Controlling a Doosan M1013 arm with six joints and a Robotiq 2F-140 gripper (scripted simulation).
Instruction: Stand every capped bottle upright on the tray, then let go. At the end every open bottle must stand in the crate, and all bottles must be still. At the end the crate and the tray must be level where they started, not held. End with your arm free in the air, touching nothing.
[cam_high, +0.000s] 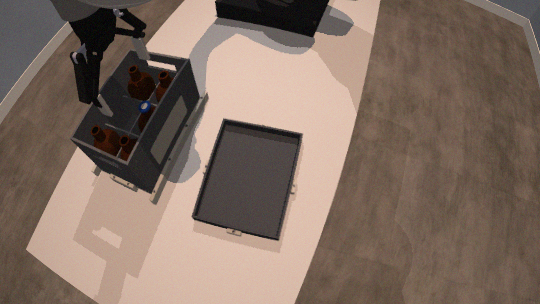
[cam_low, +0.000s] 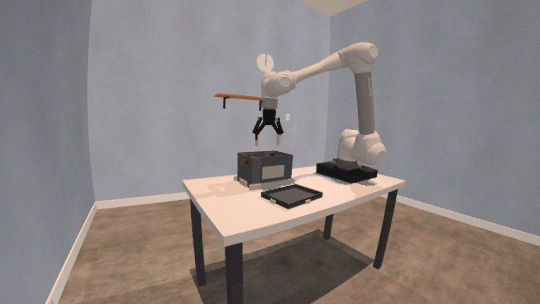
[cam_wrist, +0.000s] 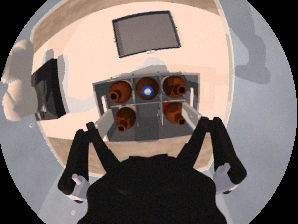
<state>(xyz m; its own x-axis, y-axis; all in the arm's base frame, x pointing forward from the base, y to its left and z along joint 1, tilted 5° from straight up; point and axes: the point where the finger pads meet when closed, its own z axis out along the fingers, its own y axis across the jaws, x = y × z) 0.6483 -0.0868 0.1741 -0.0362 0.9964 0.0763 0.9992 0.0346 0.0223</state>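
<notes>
Right now my hand is 3 cm to the right of the bottle and 15 cm above it. From my hand the other things lie so: dark tray (1 cm ahead, 27 cm to the left, 22 cm below); then dark grey crate (2 cm to the right, 15 cm below).
</notes>
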